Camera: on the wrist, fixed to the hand. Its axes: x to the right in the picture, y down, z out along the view.
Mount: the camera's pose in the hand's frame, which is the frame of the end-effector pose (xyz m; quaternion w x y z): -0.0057 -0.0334 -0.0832 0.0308 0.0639 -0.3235 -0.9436
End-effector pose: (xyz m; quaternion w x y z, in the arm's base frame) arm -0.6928 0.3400 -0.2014 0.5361 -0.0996 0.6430 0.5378
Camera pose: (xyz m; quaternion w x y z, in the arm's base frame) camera -0.7154 0.2576 -0.2291 0.7383 -0.4016 -0.2132 -0.4982
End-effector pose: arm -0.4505 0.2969 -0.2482 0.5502 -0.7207 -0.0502 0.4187
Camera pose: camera -0.3864 0.2444 -0.2135 0.4418 0.1958 -0.8328 -0.2699
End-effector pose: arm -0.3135 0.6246 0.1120 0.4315 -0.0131 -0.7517 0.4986
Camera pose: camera -0.2412 0.6667 0.1446 0.2414 0.8977 -0.1432 -0.3395
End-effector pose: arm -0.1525 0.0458 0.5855 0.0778 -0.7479 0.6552 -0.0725
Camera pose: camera -0.1384 0.0540 0.6738 0.1937 -0.6598 -0.7153 0.1244
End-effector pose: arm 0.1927 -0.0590 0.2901 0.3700 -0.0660 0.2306 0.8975
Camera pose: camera 0.2156 -0.0804 0.2059 0.9371 0.0944 -0.1175 -0.3149
